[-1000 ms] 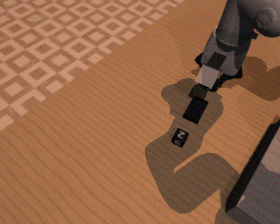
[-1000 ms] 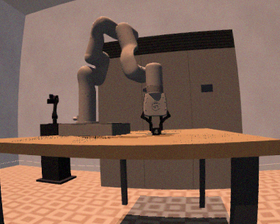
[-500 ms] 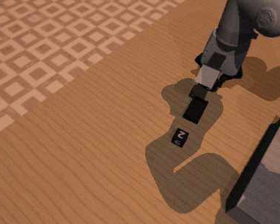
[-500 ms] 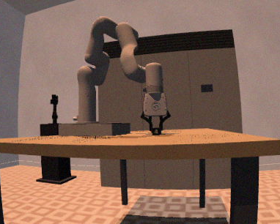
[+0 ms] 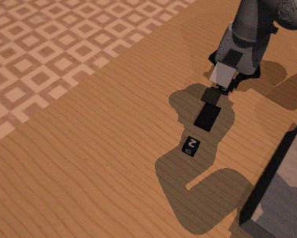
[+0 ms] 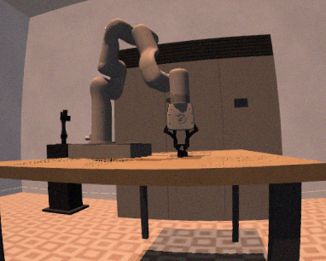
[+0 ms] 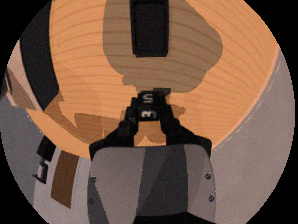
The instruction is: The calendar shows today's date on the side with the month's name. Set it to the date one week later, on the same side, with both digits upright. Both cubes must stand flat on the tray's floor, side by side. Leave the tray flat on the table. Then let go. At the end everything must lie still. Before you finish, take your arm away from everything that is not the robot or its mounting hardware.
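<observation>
Right now the black digit cube is 21 cm to the left of my hand, 3 cm below it and 3 cm behind it. The rest, counted from my hand: black cube 1 cm below.
</observation>
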